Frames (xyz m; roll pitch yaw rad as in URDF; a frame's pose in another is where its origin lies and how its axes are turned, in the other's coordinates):
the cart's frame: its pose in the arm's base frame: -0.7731 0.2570 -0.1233 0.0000 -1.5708 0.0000
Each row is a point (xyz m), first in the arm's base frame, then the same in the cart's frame.
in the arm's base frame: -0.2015 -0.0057 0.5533
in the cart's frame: 0.6766 -0.2627 -0.5716
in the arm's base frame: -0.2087 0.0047 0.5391
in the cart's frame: 0.6624 -0.2523 -0.5644
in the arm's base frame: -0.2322 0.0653 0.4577
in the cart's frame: 0.5810 -0.1917 -0.5409
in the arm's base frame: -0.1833 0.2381 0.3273
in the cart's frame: 0.4506 -0.0189 -0.5898
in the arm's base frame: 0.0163 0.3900 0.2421
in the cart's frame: 0.3654 0.1330 -0.7894
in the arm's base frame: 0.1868 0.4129 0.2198
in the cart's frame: 0.3431 0.1559 -0.9599
